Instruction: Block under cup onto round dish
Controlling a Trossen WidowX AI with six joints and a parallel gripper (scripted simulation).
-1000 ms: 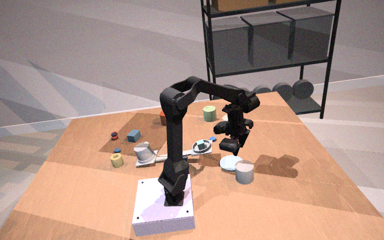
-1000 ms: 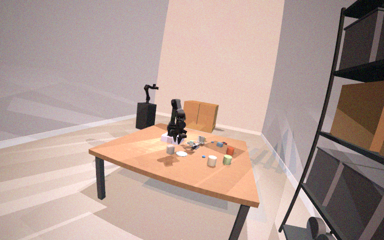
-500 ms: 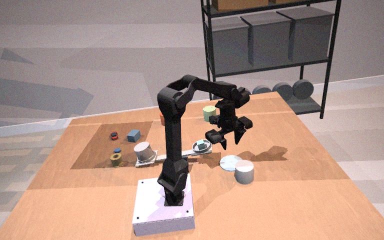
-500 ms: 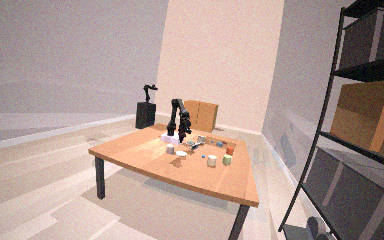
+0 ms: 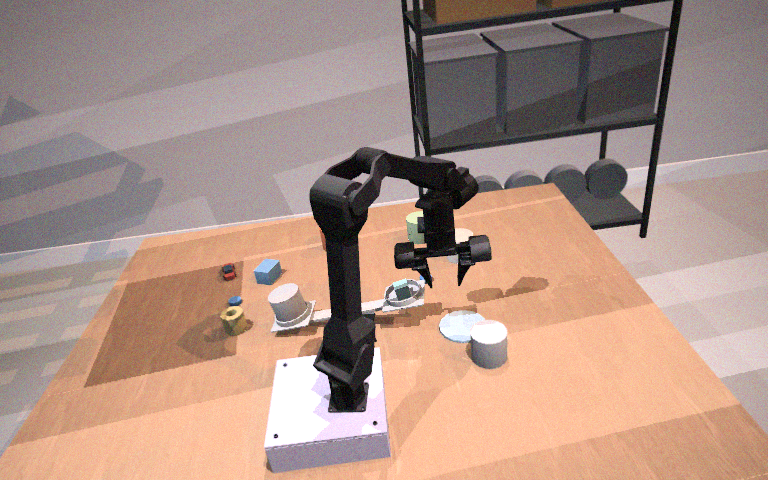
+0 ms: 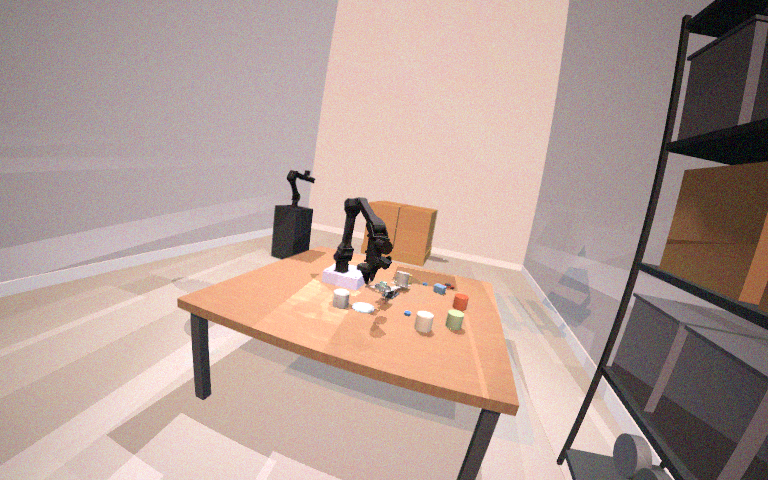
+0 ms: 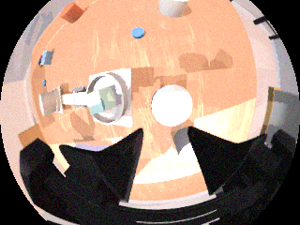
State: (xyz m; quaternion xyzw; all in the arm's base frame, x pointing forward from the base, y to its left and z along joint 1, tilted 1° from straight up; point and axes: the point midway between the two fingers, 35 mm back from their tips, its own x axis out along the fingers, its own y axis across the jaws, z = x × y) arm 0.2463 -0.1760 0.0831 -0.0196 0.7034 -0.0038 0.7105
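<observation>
Right now my gripper tip is 90 mm to the right of the teal block, 30 mm short of it and 30 mm above it. From my gripper tip the other things lie so: round dish 110 mm below, 30 mm to the right; beige cylinder 280 mm ahead, 80 mm below, 20 mm to the right; green cylinder 380 mm ahead, 80 mm below, 70 mm to the left.
</observation>
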